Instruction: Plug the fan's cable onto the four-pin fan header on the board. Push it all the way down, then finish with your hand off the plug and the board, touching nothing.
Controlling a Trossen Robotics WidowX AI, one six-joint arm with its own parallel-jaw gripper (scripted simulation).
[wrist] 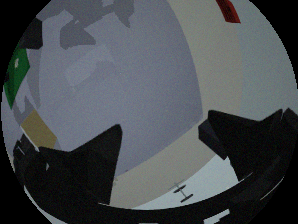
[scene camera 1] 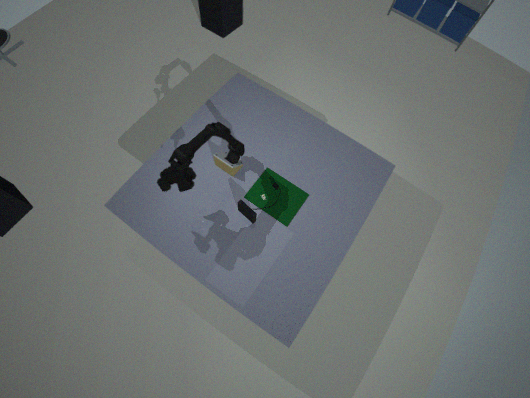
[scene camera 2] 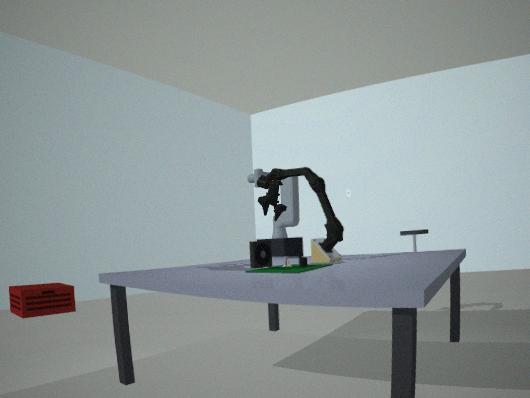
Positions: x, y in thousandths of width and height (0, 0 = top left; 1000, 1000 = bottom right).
Labels:
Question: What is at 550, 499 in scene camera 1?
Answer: A green board.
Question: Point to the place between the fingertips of my gripper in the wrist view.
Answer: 559, 542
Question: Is my gripper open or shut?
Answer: Open.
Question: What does my gripper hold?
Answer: Nothing.

